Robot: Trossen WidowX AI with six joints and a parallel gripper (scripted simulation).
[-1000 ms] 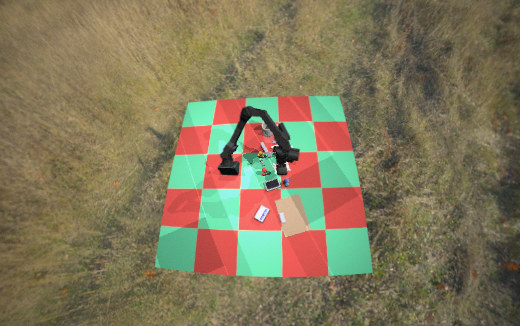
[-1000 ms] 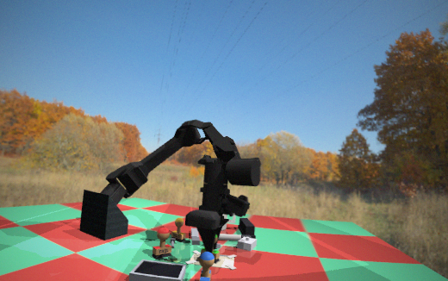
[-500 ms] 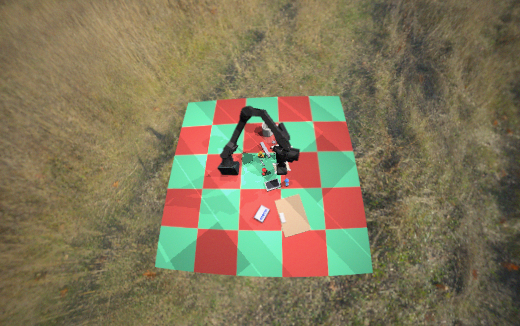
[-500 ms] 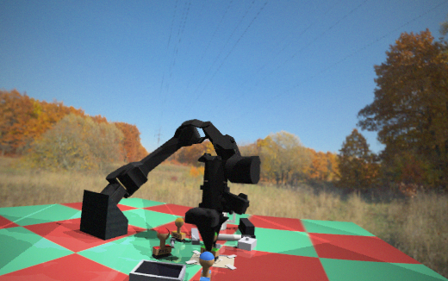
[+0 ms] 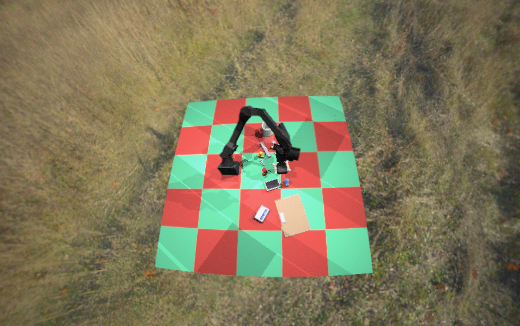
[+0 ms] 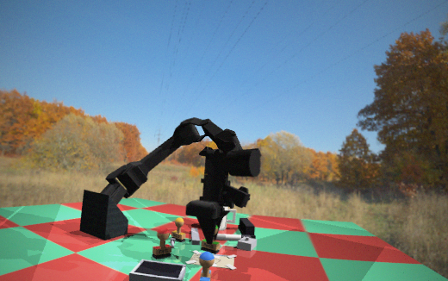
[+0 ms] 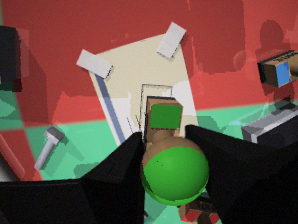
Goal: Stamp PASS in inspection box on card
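The card is 50 mm below my gripper tip. Round my gripper tip: red-knobbed stamp (100 mm behind, 50 mm to the right, 20 mm below); then blue-knobbed stamp (40 mm ahead, 110 mm to the right, 20 mm below); then green-knobbed stamp (right at my gripper tip).
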